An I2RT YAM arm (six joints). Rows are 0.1 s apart.
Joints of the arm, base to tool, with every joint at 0 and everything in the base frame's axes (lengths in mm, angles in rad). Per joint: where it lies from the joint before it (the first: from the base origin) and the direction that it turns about. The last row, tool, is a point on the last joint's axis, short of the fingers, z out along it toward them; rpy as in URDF.
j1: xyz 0 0 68 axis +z
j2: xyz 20 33.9 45.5 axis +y
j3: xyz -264 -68.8 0 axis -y
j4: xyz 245 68.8 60 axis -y
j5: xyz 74 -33.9 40.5 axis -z
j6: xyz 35.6 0 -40.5 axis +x
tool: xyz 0 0 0 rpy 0 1.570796 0
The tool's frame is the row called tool.
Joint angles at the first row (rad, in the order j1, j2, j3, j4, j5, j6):
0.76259 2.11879 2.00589 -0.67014 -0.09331 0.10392
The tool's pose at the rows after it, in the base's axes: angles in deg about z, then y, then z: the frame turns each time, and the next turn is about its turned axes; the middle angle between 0 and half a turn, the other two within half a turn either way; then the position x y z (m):
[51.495 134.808 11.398 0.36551 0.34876 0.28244]
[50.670 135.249 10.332 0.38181 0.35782 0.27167]
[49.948 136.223 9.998 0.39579 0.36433 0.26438]
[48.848 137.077 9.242 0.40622 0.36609 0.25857]
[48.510 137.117 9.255 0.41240 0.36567 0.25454]
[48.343 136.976 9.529 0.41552 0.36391 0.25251]
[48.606 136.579 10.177 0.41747 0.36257 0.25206]
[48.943 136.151 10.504 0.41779 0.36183 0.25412]
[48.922 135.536 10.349 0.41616 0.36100 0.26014]
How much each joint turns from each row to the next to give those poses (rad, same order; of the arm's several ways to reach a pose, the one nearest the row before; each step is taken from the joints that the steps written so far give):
-0.00781 0.09446 0.10673 -0.01648 -0.00866 -0.00681
-0.00839 0.09598 0.11979 -0.03107 0.00499 -0.01508
-0.00847 0.09857 0.14872 -0.06687 0.00453 -0.00444
-0.00995 0.07343 0.11475 -0.05562 0.00772 -0.00773
-0.00812 0.03267 0.04468 -0.01284 -0.00144 -0.00148
-0.00628 0.00420 -0.00116 0.00759 -0.00251 0.00252
-0.00458 -0.00154 -0.00673 0.01150 -0.00694 0.00520
-0.00178 -0.00384 -0.00095 0.00403 -0.00603 0.00084
0.00075 -0.01231 -0.00171 0.00020 -0.00035 -0.00080

